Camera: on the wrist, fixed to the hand. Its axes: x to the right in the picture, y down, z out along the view.
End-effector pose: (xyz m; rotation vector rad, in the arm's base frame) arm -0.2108 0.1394 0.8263 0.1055 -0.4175 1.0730
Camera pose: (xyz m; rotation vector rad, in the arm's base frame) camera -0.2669 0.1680 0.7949 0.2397 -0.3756 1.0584
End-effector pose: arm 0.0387 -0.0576 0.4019 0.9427 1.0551 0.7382
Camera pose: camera 0.0109 -0.0333 0.4619 1.0327 1.0987 0.6288
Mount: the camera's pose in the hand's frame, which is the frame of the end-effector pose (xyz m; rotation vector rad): -0.0111 0.0662 -0.0212 0.1237 -0.0313 -0.0401
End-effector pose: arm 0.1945 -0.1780 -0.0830 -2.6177 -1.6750 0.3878
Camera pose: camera 0.2537 -0.2136 -0.0695 -2.4993 -1.6524 0.5162
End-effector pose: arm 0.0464 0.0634 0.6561 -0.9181 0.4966 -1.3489
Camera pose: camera 0.0680 0.0658 0.5891 -0.8499 0.3682 -1.3838
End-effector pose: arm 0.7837 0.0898 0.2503 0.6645 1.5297 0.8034
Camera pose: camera 0.7614 0.1180 0.3108 0.7316 1.5686 0.6692
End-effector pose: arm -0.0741 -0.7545 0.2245 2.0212 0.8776 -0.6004
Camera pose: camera -0.0288 -0.7679 0.2767 2.1029 0.8831 -0.7225
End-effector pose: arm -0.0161 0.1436 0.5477 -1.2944 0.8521 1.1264
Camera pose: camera -0.0800 0.1162 0.5367 -1.1840 0.8557 1.0436
